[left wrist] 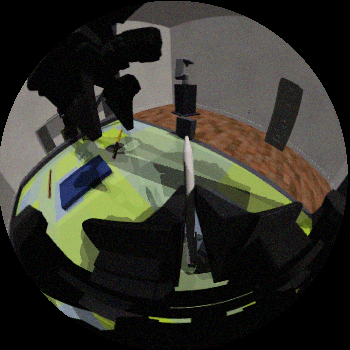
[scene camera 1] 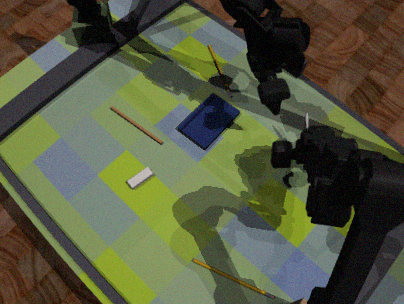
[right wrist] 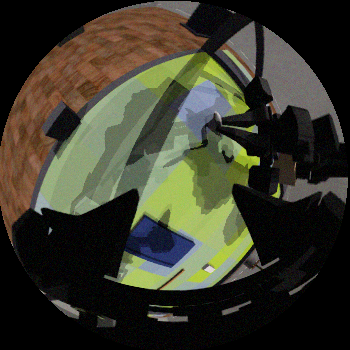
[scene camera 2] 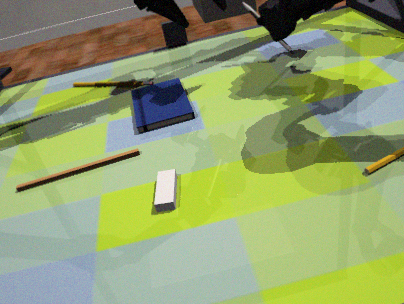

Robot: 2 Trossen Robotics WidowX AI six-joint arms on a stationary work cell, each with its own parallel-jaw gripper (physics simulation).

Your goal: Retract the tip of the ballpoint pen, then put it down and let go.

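Frame: origin at the left arm's base, x left, y back, z up, level; metres.
Seen in the pictures: left gripper, fingertip midpoint: (left wrist: 188,189) (right wrist: 215,124) (scene camera 2: 258,21); right gripper, fingertip midpoint: (left wrist: 118,132) (scene camera 1: 272,102) (right wrist: 186,191) (scene camera 2: 205,18); left arm's base at its link origin: (right wrist: 296,168); right arm's base at its link origin: (left wrist: 70,123) (scene camera 1: 89,13).
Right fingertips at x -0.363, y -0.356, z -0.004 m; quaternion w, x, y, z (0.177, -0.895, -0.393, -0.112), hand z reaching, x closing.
Offsets run from my right fingertips to a thing's middle.
The ballpoint pen {dx +0.004, dy +0.111, dz -0.043 m} (scene camera 1: 307,120) (scene camera 2: 251,10) (left wrist: 188,162) is slim and pale, with a tapered upper end. It stands tilted in my left gripper (scene camera 2: 274,24) (left wrist: 189,194), above the table. Its upper end sticks up past the fingers and its lower end shows below them in scene camera 2. My left gripper is shut on the pen. Whether the pen's writing tip is out is too small to tell. My right gripper (left wrist: 118,132) (right wrist: 186,191) is open and empty, above the table beyond the blue book, apart from the pen. The left fingers cover the pen's middle.
A blue book {dx +0.089, dy -0.116, dz -0.094 m} (scene camera 1: 209,125) (scene camera 2: 162,102) (left wrist: 82,186) lies mid-table. A pencil {dx -0.057, dy -0.200, dz -0.097 m} (scene camera 1: 215,59) (scene camera 2: 95,84) lies near it, another pencil {dx +0.354, dy +0.177, dz -0.097 m} (scene camera 1: 232,278) (scene camera 2: 386,162) at the front. A brown stick {dx +0.218, dy -0.250, dz -0.097 m} (scene camera 1: 136,125) (scene camera 2: 77,170) and a white eraser {dx +0.316, dy -0.136, dz -0.094 m} (scene camera 1: 140,178) (scene camera 2: 165,187) lie apart.
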